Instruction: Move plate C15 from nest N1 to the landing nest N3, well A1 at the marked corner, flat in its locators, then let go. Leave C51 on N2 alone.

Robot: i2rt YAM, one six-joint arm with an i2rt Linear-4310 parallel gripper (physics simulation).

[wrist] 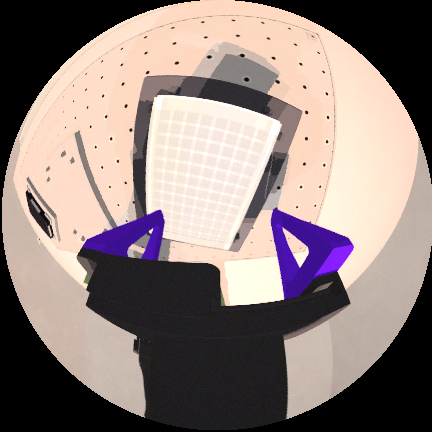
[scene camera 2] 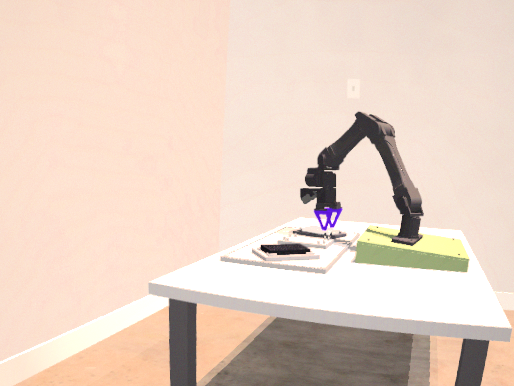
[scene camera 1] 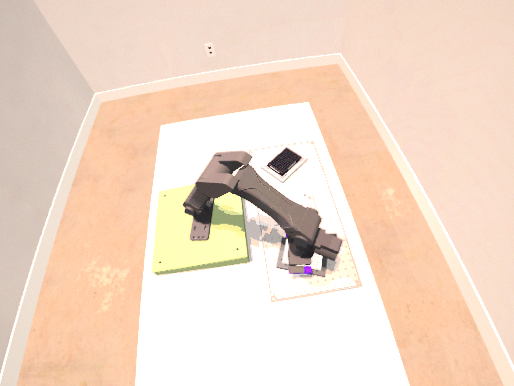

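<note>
A pale plate with a grid of wells (wrist: 212, 165), apparently C15, lies in a dark nest (scene camera 1: 281, 262) (scene camera 2: 298, 233) (wrist: 220, 87). My gripper (scene camera 1: 298, 253) (scene camera 2: 328, 227) (wrist: 217, 214) is open, pointing down low over this plate, its purple fingertips apart on either side of the plate's near part in the wrist view. Contact cannot be told. A black plate (scene camera 1: 285, 161) (scene camera 2: 285, 248) (wrist: 39, 212), apparently C51, sits on a white nest (scene camera 1: 283, 176) (scene camera 2: 262, 256). A pale empty nest with small posts (scene camera 2: 305, 242) (wrist: 65, 180) lies between them. Labels and the marked corner are unreadable.
The nests stand on a perforated board (scene camera 1: 345, 280) (wrist: 320, 55) on the white table (scene camera 1: 210, 325) (scene camera 2: 350, 290). The arm's base stands on a raised yellow-green block (scene camera 1: 175, 240) (scene camera 2: 415, 260) beside the board. The arm reaches over part of the board.
</note>
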